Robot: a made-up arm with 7 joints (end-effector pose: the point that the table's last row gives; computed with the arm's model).
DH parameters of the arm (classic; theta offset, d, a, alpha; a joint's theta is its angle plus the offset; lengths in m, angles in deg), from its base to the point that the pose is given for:
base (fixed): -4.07 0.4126 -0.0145 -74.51
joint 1: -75.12 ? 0.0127 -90
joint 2: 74 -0.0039 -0.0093 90
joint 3: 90 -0.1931 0.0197 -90
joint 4: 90 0.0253 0.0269 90
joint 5: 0 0.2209 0.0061 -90
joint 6: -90 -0.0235 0.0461 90
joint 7: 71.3 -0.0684 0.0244 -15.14
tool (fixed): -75.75 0.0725 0 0
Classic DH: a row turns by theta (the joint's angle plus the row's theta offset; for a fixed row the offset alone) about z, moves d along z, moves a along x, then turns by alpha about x.
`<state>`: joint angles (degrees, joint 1 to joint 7).
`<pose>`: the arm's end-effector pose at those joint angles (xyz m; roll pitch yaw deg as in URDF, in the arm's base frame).
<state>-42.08 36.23 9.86 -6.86 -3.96 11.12 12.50</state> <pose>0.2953 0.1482 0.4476 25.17 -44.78 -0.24</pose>
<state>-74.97 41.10 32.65 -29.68 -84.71 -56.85 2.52</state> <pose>0.0861 0.1780 0.6182 164.88 -12.61 131.39</pose>
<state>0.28 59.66 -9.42 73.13 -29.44 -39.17 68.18</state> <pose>0.0075 0.3851 0.2129 57.64 -42.94 59.88</pose>
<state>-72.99 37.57 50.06 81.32 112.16 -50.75 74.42</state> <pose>0.3081 0.2388 0.2577 91.93 -60.98 -31.33</pose>
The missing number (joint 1, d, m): 0.0248
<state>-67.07 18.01 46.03 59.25 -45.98 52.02 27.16</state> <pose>0.3540 0.1516 0.2583 -68.58 40.88 -4.71</pose>
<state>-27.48 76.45 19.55 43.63 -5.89 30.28 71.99</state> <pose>0.1866 0.3846 0.4356 38.28 -53.49 103.16</pose>
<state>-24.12 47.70 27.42 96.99 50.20 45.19 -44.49</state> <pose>-0.0221 0.3793 0.1434 155.78 62.10 174.16</pose>
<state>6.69 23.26 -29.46 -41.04 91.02 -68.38 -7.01</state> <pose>0.1262 -0.0425 0.2837 96.05 18.94 -115.15</pose>
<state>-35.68 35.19 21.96 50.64 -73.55 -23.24 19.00</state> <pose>0.2448 0.2922 0.2229 -49.84 0.70 70.48</pose>
